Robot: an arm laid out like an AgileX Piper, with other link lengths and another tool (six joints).
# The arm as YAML. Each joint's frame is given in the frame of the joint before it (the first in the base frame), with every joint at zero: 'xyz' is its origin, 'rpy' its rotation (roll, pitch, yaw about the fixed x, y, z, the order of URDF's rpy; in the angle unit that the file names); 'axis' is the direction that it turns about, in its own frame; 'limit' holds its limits. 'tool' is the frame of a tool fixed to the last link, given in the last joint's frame.
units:
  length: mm
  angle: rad
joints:
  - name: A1
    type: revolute
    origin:
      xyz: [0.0, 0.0, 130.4]
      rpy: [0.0, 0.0, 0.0]
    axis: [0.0, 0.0, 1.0]
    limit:
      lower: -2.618
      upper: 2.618
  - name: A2
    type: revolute
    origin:
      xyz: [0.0, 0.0, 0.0]
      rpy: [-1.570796, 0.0, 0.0]
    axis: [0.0, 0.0, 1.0]
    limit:
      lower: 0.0
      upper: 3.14
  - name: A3
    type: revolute
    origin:
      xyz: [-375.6, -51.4, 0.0]
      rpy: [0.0, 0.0, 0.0]
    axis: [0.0, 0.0, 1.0]
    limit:
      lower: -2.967
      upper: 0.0
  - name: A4
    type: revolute
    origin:
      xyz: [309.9, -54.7, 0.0]
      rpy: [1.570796, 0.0, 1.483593]
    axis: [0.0, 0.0, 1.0]
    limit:
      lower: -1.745
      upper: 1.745
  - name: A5
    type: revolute
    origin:
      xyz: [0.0, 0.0, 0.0]
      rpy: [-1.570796, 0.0, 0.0]
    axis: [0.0, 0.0, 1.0]
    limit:
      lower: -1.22
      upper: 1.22
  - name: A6
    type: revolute
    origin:
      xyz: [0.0, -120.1, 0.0]
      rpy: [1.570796, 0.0, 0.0]
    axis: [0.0, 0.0, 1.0]
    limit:
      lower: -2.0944
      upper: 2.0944
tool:
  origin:
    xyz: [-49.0, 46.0, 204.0]
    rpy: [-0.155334, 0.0, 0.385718]
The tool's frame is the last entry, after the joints.
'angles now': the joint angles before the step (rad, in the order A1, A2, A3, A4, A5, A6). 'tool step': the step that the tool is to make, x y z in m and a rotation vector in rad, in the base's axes. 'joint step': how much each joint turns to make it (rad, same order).
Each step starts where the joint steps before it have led.
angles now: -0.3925 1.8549 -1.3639 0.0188 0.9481 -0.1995
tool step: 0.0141 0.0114 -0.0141 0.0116 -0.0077 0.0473
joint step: 0.0143 0.0406 -0.0113 0.0263 -0.0309 -0.0457
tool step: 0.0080 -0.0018 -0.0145 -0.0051 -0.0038 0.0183
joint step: 0.0007 0.0330 -0.0021 0.0021 -0.0356 -0.0205
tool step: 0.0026 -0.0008 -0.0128 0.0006 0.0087 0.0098
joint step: 0.0000 0.0264 -0.0027 0.0000 -0.0150 -0.0108
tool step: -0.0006 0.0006 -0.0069 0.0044 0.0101 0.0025
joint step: -0.0001 0.0128 -0.0013 0.0012 -0.0004 -0.0032
